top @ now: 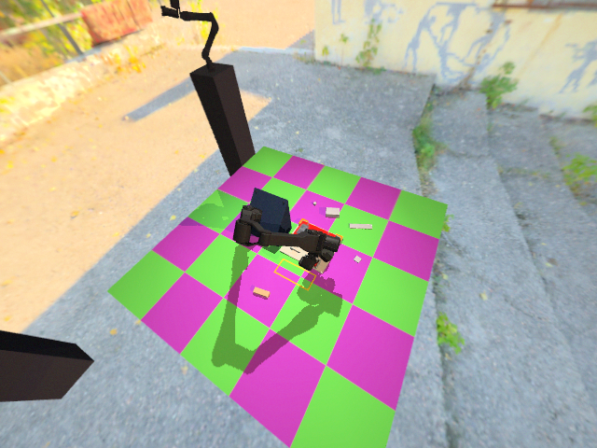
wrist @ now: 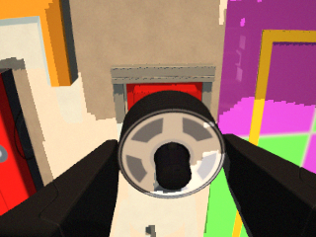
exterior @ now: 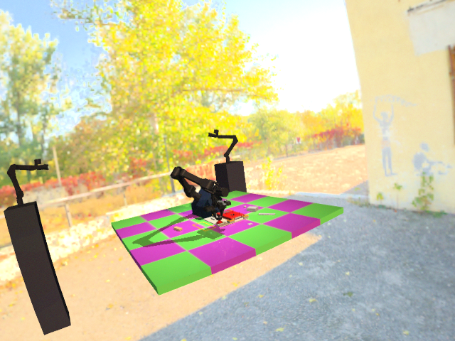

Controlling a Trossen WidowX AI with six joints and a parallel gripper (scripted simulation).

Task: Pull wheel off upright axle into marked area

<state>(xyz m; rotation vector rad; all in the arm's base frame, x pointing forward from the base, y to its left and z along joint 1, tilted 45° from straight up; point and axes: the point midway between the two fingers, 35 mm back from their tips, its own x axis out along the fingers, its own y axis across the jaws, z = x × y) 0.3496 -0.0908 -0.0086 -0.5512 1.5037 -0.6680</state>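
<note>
My gripper tip is now right at the wheel.
</note>
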